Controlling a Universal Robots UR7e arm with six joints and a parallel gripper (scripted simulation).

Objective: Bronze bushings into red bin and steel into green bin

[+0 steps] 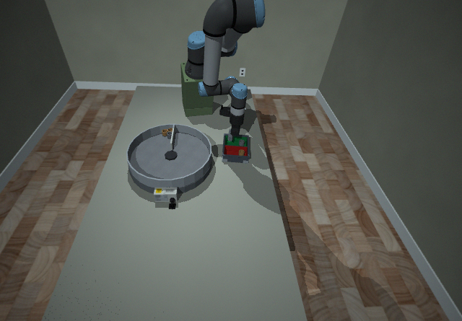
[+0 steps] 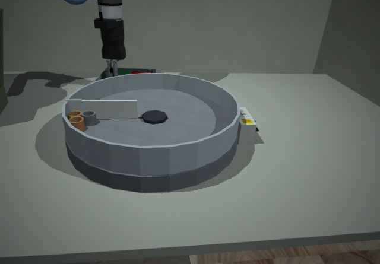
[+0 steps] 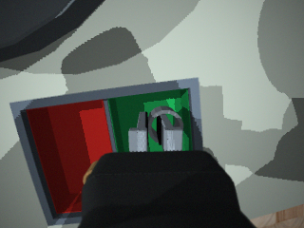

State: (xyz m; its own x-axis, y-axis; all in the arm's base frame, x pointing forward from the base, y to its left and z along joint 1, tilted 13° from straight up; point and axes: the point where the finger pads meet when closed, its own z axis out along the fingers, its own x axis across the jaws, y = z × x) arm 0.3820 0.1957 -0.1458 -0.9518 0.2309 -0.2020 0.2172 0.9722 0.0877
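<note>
Right now my hand is 50 mm short of the bin, 40 mm above it and 30 mm to the right of it. Also, from my hand: turntable: 320 mm to the right, 140 mm ahead, 10 mm below.
</note>
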